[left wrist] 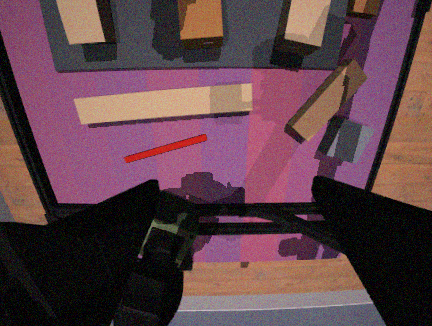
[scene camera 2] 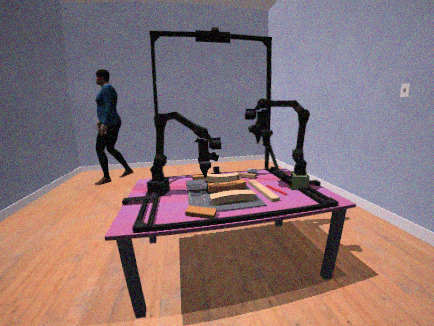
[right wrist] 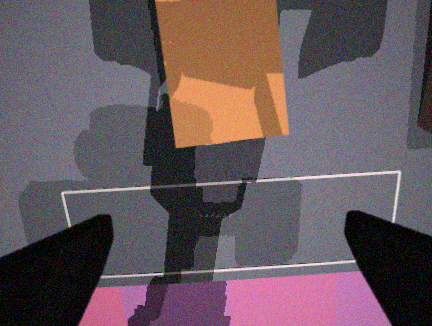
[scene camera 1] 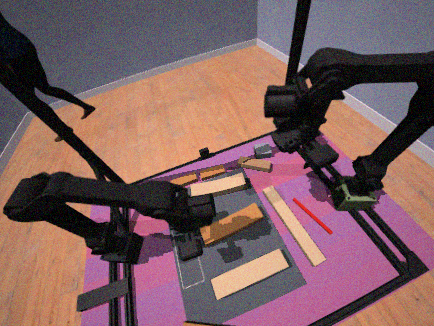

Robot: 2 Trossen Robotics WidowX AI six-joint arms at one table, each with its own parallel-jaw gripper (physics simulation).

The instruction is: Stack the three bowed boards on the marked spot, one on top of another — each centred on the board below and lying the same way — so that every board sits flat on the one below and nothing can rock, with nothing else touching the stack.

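Seen in the pictures: left gripper, between the fingertips: (left wrist: 235, 185) (scene camera 2: 260, 144) (scene camera 1: 295, 156); right gripper, between the fingertips: (scene camera 2: 204, 175) (right wrist: 229, 224) (scene camera 1: 193, 232); left arm's base, origin of its link: (left wrist: 163, 244) (scene camera 2: 299, 173) (scene camera 1: 357, 187); right arm's base, origin of its link: (scene camera 2: 158, 180) (scene camera 1: 117, 245).
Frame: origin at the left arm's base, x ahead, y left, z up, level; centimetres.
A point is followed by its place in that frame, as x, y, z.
Three bowed boards lie apart on a grey mat: a pale one (scene camera 1: 218, 185) {51.0, -2.7, -4.6} (scene camera 2: 223, 177) {49.6, -0.3, -5.3} (left wrist: 306, 22) {43.0, -5.1, -3.9} at the back, an orange one (scene camera 1: 235, 223) {43.2, 12.9, -4.9} (scene camera 2: 227, 186) {43.6, 15.6, -5.4} (left wrist: 201, 20) {36.6, 8.4, -4.2} (right wrist: 225, 50) {50.4, 16.4, -4.5} in the middle and a pale one (scene camera 1: 250, 274) {37.7, 28.9, -3.5} (scene camera 2: 232, 196) {37.7, 31.6, -4.6} (left wrist: 82, 20) {29.8, 24.1, -4.3} at the front. The marked spot, a thin white outline (scene camera 1: 195, 285) {55.7, 33.5, -8.6} (right wrist: 325, 176) {55.3, 26.6, -8.6}, lies beyond the orange board's end. My right gripper (scene camera 1: 191, 247) (scene camera 2: 204, 170) {56.6, 18.8, 1.6} (right wrist: 229, 224) {56.6, 18.8, 1.6} is open and empty above the marked spot, partly hiding it in scene camera 1. My left gripper (scene camera 1: 302, 148) (left wrist: 235, 185) {25.0, -0.3, 17.7} is open and empty, raised at the right.
A straight pale plank (scene camera 1: 295, 227) {21.7, 12.6, -7.0} (left wrist: 165, 104) {23.1, 9.5, -7.1} and a red stick (scene camera 1: 312, 216) {14.4, 7.7, -8.7} (left wrist: 165, 148) {14.8, 6.9, -8.7} lie right of the mat. A tan block (scene camera 1: 256, 164) {34.8, -15.2, -6.6} (left wrist: 325, 102) {35.6, -15.8, -6.6} and a grey block (scene camera 1: 263, 150) {31.3, -22.8, -5.7} (left wrist: 350, 141) {31.9, -23.9, -5.7} lie at the back. An orange block (scene camera 2: 201, 211) {49.6, 46.8, -6.7} lies near the front edge.
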